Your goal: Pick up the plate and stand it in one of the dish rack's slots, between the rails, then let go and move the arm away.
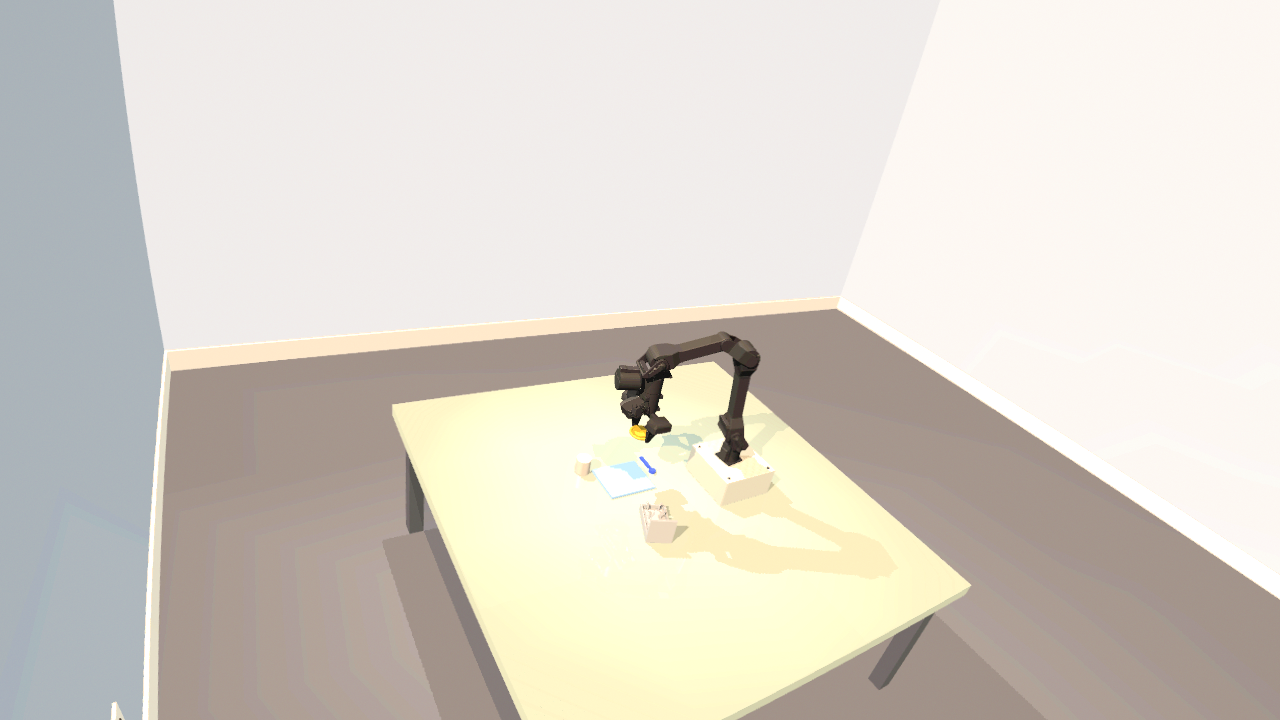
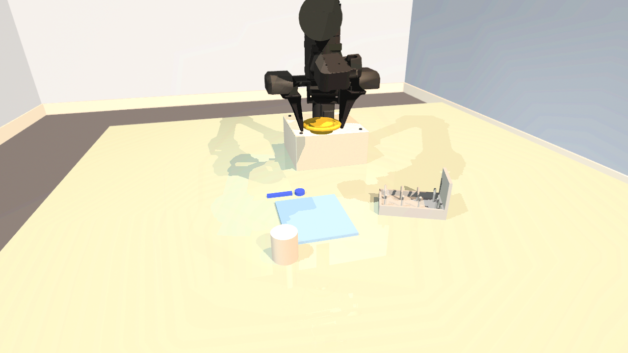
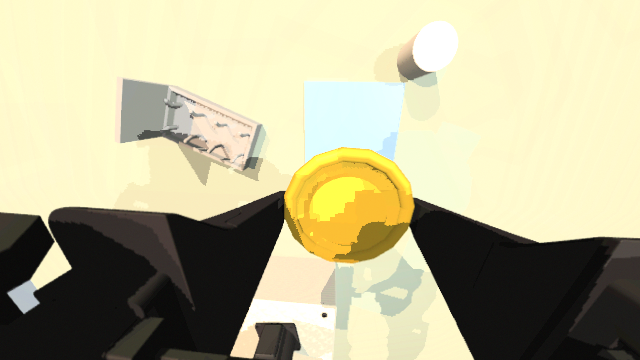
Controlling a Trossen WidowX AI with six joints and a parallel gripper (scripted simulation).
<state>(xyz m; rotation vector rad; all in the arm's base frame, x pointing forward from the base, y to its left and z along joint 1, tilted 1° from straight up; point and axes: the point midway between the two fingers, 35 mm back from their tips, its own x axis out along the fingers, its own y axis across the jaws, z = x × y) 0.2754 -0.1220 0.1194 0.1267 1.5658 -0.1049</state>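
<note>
Now: gripper tip 180 mm to the right of the grey dish rack, 150 mm above it and 50 mm short of it. Also, from my gripper tip: light blue mat 170 mm below, 20 mm to the right, 10 mm ahead; then blue spoon 170 mm below, 100 mm behind, 30 mm to the right; then yellow plate 10 mm above.
</note>
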